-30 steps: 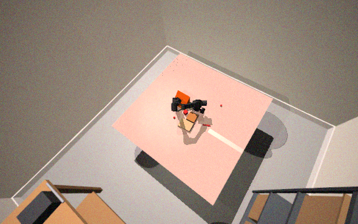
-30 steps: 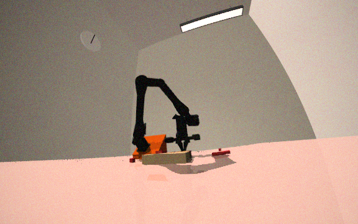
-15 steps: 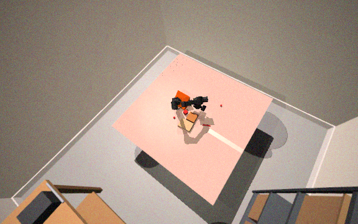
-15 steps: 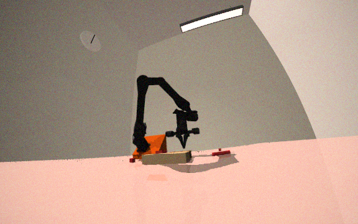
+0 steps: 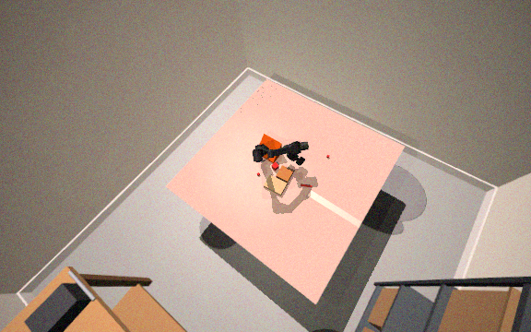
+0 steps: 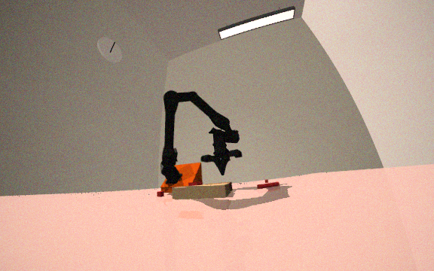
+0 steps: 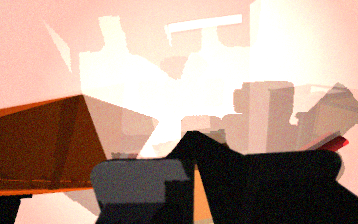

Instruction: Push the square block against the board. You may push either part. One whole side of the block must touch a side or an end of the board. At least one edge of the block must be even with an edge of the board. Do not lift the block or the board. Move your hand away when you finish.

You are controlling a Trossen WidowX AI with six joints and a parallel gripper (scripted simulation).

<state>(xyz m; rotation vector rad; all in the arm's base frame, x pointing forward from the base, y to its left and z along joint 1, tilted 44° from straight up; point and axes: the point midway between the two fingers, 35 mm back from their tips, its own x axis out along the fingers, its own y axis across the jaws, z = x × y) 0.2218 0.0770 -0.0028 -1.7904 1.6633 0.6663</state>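
My gripper tip is now 1 cm short of the square block, 10 cm to the left of it and 5 cm above it. The rest, counted from my gripper tip: tan board 1 cm ahead, 21 cm to the right, 5 cm below; then red stick 19 cm ahead, 8 cm to the right, 5 cm below.
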